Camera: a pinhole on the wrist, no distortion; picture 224 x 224 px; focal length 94.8 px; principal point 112.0 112.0 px. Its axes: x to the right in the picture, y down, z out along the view. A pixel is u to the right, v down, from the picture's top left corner.
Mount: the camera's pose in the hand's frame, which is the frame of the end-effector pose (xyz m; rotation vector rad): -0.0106 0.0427 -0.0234 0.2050 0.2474 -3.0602
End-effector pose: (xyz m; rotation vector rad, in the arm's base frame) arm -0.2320 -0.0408 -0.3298 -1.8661 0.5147 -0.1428
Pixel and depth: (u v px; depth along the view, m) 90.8 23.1 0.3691
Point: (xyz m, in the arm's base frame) -0.1865 0.2231 -0.7745
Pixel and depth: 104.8 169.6 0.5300
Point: 0.0102 0.4525 -0.1558
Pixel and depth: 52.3 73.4 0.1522
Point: -0.1504 0.0408 -0.4689
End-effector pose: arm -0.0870 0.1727 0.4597 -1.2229 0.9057 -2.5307
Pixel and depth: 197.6 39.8 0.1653
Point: 0.1267 0.0849 0.3241
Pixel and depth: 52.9 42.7 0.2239
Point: 0.0242 -0.1086 0.5250
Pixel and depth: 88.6 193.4 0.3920
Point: 0.1502 0.2823 0.8591
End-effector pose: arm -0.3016 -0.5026 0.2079 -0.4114 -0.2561 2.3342
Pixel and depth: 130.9 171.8 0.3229
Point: -0.1888 -0.4376 0.5280
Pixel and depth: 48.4 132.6 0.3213
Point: -0.4844 -0.3569 0.4793
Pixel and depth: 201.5 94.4 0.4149
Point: -0.1368 -0.8667 0.6148
